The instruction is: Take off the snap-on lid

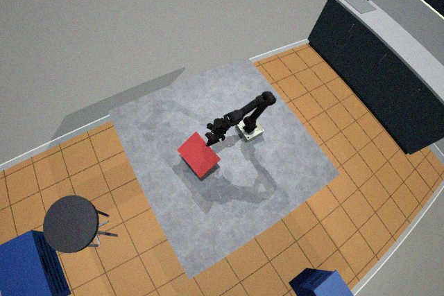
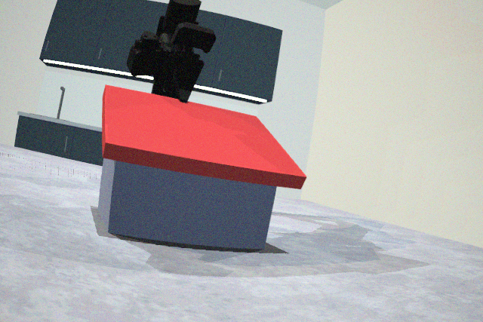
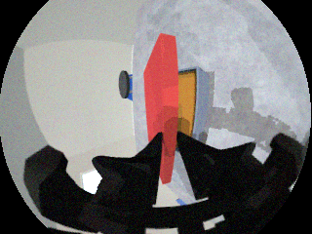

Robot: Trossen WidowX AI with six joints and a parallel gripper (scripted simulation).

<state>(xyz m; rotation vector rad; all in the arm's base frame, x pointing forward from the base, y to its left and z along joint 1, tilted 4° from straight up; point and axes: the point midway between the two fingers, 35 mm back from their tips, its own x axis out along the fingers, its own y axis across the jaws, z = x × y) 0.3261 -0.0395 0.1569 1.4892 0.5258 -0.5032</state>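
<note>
The red lid lies 7 cm ahead of my gripper tip and 3 cm below it. From my gripper tip the other things lie so: blue-grey storage box 12 cm below, 6 cm ahead.
</note>
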